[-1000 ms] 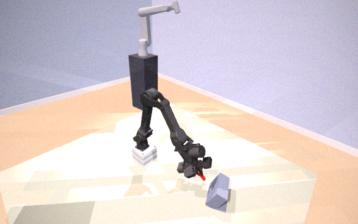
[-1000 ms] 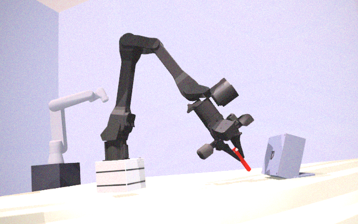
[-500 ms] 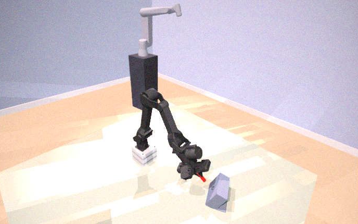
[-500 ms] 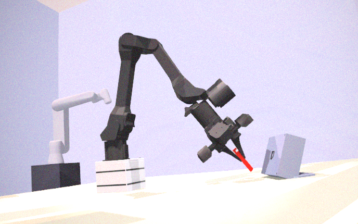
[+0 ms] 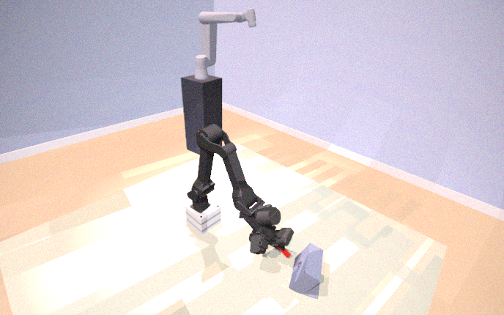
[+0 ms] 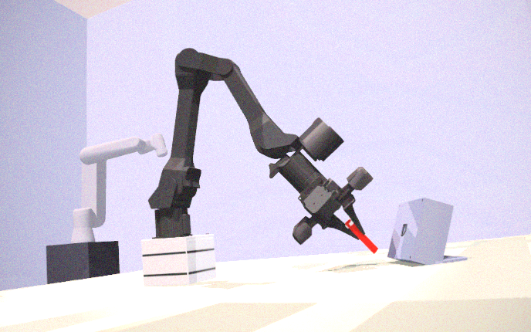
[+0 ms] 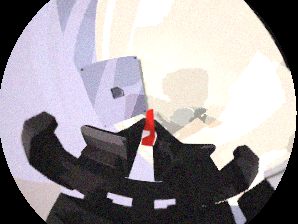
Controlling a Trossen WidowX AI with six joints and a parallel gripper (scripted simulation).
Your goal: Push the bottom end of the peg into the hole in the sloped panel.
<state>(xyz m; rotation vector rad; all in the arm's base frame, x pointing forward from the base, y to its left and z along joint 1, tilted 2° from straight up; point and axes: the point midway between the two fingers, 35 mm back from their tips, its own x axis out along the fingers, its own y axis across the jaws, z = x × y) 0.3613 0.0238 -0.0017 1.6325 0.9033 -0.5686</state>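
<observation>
My gripper tip is now 10 cm short of the grey sloped panel and 2 cm to the left of it. The rest, counted from my gripper tip: red peg (1 cm behind, 1 cm above).
</observation>
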